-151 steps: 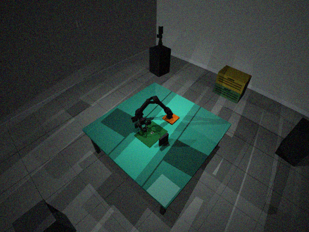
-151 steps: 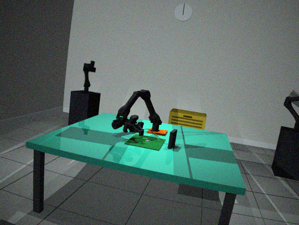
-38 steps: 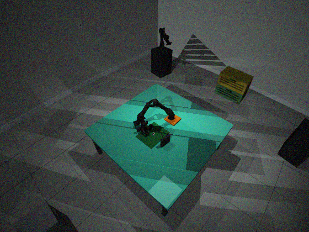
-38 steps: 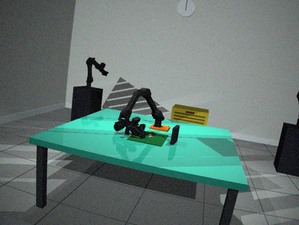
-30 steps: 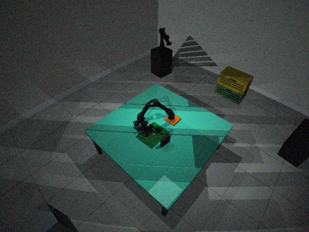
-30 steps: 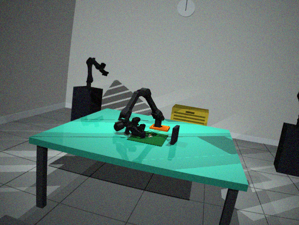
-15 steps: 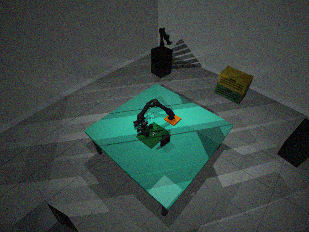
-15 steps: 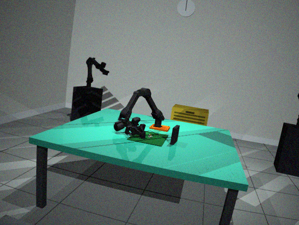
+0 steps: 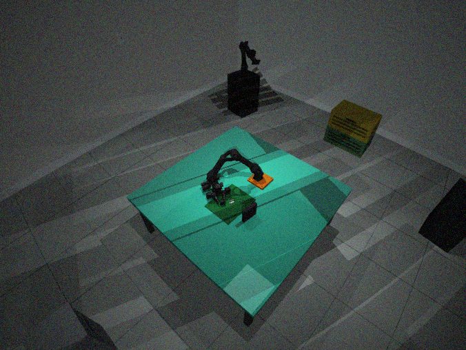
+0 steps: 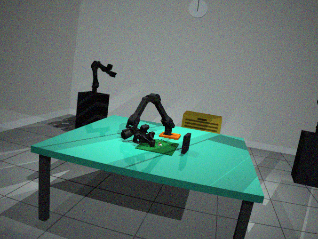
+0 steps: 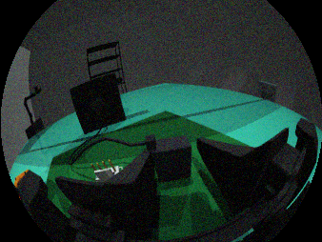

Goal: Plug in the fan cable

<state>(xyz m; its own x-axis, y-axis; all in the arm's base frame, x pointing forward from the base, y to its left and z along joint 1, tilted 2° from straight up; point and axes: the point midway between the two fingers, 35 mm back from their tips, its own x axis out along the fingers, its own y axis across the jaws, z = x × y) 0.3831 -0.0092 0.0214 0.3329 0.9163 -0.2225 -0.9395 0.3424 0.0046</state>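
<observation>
Now: the dark fan plug 1 cm below my gripper tip and 1 cm behind it. From my gripper tip the other things lie so: black fan: 20 cm to the left, 8 cm behind, 2 cm above; green board: 6 cm behind, 5 cm below, 2 cm to the left.
</observation>
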